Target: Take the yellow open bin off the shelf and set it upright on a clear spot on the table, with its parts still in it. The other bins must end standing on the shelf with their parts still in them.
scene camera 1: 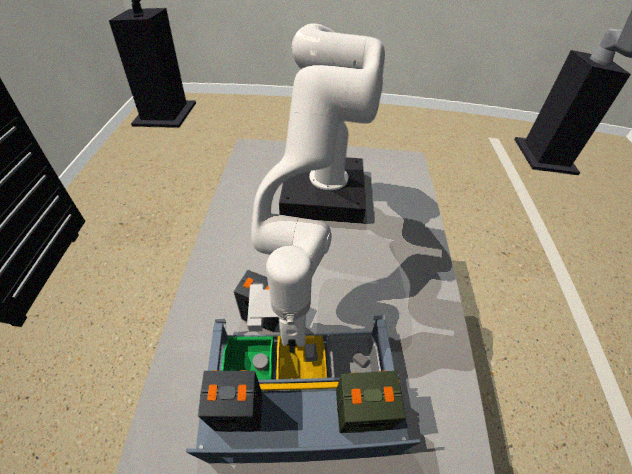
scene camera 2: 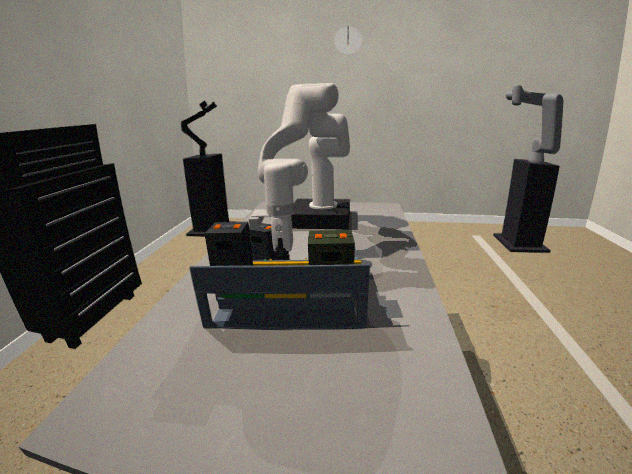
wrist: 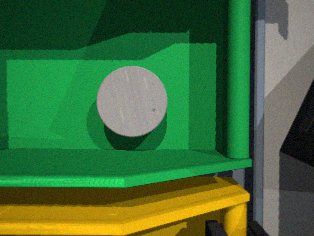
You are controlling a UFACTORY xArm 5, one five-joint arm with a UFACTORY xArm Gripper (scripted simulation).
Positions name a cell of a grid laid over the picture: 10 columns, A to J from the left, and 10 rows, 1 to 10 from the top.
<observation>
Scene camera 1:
black case: D9
green bin: D8
yellow open bin: E8
olive case: F9
black case: D7
shelf: E9
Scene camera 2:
my gripper: E6
black case: D6
olive case: F6
black case: E6
shelf: E7
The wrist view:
green bin: B3
yellow open bin: G9
</observation>
